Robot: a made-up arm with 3 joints.
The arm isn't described. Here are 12 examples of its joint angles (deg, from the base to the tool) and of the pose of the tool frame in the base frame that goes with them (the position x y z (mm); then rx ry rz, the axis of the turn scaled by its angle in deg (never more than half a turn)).
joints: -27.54 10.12 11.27
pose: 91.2 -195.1 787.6 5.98 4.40 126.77
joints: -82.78 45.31 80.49
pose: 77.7 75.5 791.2 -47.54 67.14 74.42
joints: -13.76 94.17 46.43
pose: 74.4 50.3 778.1 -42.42 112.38 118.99
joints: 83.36 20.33 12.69
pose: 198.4 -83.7 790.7 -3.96 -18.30 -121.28
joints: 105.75 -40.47 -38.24
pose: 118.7 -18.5 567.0 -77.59 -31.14 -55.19
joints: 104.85 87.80 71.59
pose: 58.0 -260.0 826.5 77.05 9.59 -51.24
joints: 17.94 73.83 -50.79
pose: 234.5 -153.4 743.5 44.79 89.38 97.26
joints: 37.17 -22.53 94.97
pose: 23.2 -321.0 705.0 -63.34 -76.04 136.19
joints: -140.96 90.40 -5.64
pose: 107.0 -176.3 805.9 65.86 22.07 -8.06
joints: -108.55 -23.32 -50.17
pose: 43.8 -207.0 585.2 23.11 -66.80 67.31
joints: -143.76 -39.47 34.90
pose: 52.6 37.3 649.5 -60.82 -13.26 4.58
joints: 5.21 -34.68 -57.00
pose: 209.3 -120.9 548.6 -108.45 20.75 -128.28
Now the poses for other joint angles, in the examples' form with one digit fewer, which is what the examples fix.
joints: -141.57 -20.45 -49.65
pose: 6 -151 582 2.1 -69.5 38.2
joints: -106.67 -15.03 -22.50
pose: -1 -171 660 6.3 -44.6 59.4
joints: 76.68 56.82 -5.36
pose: 145 -39 792 17.9 -64.2 -124.2
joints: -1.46 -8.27 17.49
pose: 121 -229 760 7.0 -18.5 152.3
